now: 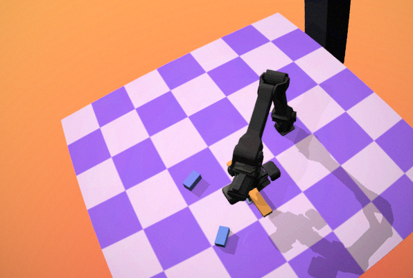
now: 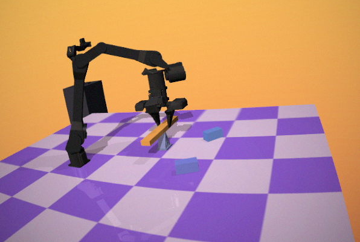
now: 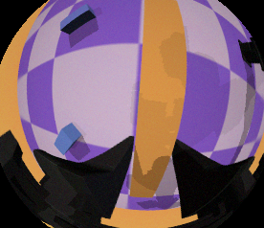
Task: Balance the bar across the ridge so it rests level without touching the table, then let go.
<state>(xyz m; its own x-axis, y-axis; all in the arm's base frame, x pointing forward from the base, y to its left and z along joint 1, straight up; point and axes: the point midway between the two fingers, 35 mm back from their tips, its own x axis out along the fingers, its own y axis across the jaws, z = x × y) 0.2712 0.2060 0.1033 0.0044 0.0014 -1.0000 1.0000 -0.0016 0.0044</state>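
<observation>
Right now the orange bar is 30 mm to the right of my gripper tip.
</observation>
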